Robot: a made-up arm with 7 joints.
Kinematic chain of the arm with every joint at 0, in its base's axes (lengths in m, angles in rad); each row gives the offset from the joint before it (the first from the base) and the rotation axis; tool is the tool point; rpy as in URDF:
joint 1: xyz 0 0 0.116 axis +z
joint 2: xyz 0 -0.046 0.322 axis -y
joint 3: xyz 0 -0.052 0.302 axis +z
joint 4: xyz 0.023 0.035 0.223 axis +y
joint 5: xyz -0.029 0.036 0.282 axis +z
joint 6: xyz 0 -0.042 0.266 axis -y
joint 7: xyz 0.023 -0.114 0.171 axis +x
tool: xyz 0 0 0 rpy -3.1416 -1.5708 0
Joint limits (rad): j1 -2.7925..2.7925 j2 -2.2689..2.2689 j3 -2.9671..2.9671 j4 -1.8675..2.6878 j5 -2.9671..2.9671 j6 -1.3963..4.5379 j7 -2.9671..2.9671
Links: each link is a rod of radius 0.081 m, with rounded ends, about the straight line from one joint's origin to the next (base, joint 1, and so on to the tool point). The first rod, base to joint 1, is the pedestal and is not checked.
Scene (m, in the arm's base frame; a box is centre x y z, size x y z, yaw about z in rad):
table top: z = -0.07
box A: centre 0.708 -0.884 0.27 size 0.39 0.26 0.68 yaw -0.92
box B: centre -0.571 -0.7 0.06 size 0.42 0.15 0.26 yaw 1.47
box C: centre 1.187 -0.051 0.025 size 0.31 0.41 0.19 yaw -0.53
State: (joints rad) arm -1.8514 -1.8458 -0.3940 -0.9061 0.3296 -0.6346 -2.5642
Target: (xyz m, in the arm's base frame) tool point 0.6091 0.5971 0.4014
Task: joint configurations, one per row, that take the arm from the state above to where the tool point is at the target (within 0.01 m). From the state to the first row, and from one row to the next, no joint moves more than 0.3 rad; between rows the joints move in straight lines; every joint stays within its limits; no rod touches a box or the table.
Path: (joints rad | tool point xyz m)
1: -1.5850 -1.7463 -0.3454 -1.1272 0.2792 -0.7448 -2.6543 | 0.0207 -1.0078 0.7619
2: -1.3185 -1.6468 -0.2969 -1.3483 0.2287 -0.8551 -2.7445 | 0.2346 -0.8175 0.9356
3: -1.0521 -1.5473 -0.2483 -1.5695 0.1783 -0.9653 -2.8346 | 0.3250 -0.5761 1.0520
4: -0.7857 -1.4479 -0.1998 -1.7906 0.1279 -1.0756 -2.9247 | 0.2979 -0.3546 1.1044
5: -0.5641 -1.5841 -0.4630 -1.7444 0.2064 -0.9159 -2.8346 | 0.5550 -0.1896 1.0144
6: -0.3424 -1.7204 -0.7262 -1.6982 0.2849 -0.7562 -2.7445 | 0.7165 0.0638 0.8559
7: -0.1208 -1.8567 -0.9894 -1.6520 0.3634 -0.5965 -2.6543 | 0.7374 0.3505 0.6438
8: 0.1008 -1.9930 -1.2526 -1.6058 0.4419 -0.4368 -2.5642 | 0.6091 0.5971 0.4014

